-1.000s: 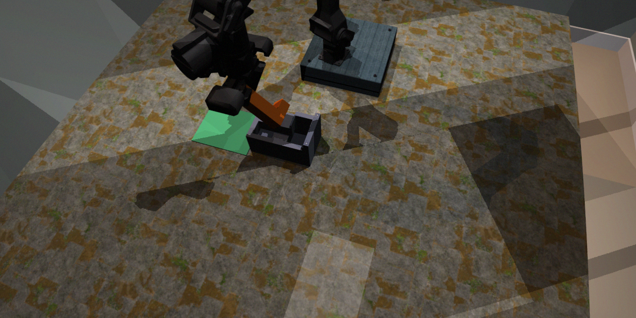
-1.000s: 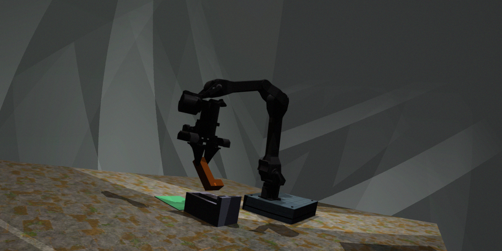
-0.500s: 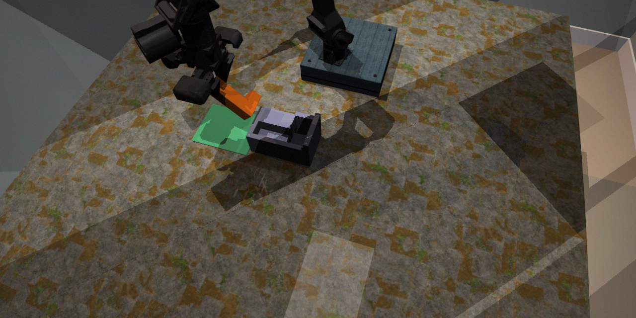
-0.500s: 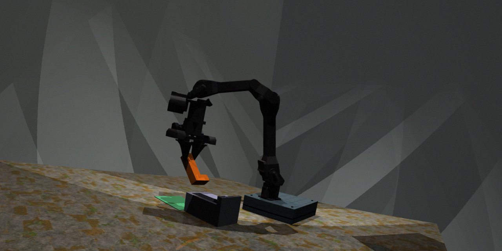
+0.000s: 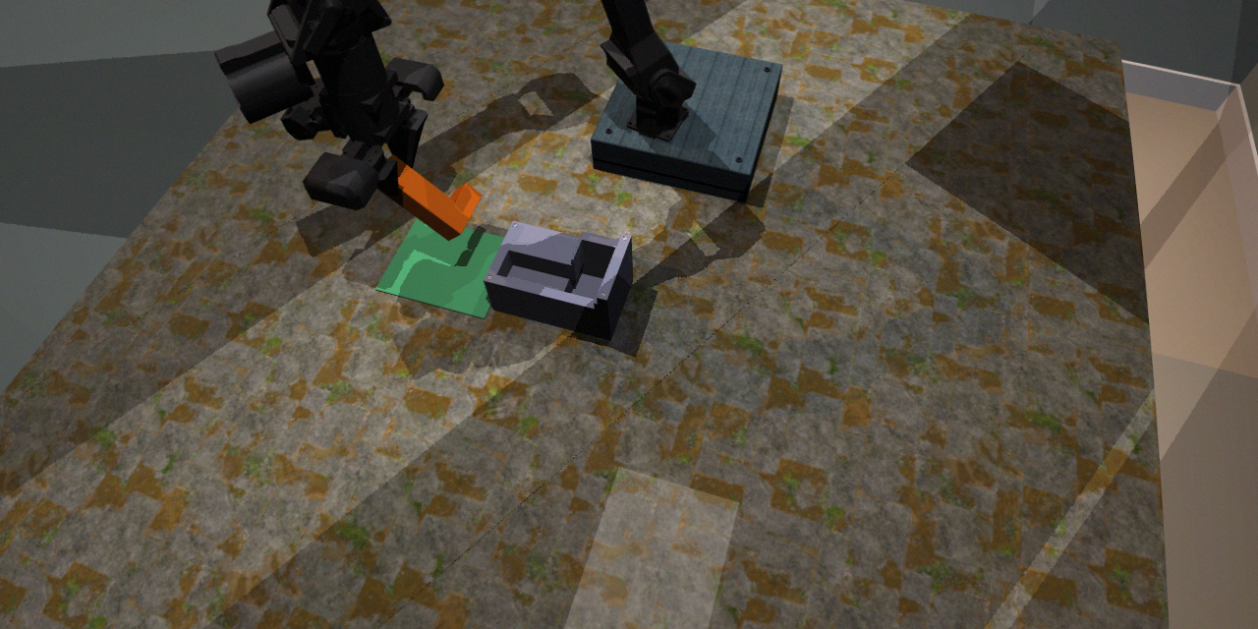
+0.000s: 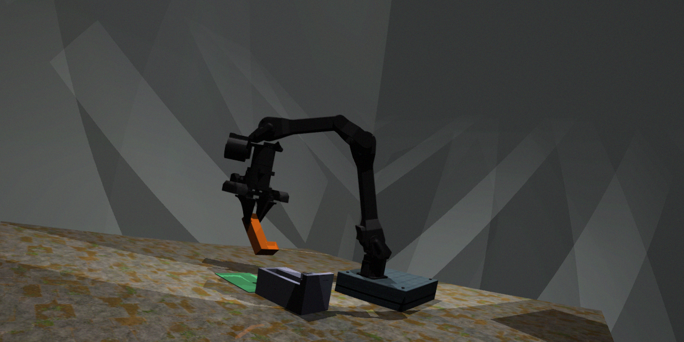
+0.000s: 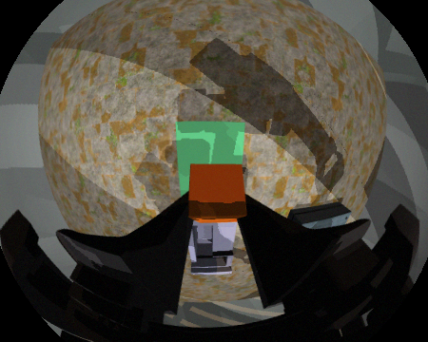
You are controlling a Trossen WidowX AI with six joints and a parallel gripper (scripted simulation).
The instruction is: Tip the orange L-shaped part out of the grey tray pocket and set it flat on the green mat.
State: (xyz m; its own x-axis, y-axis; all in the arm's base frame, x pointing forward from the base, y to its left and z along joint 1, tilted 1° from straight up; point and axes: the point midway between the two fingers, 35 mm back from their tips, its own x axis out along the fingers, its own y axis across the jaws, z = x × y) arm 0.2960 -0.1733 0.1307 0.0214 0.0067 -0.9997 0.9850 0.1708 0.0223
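My gripper tip is 2 cm to the right of the green mat and 17 cm above it. From my gripper tip the other things lie so: orange L-shaped part 2 cm behind, 3 cm to the left, 3 cm below.
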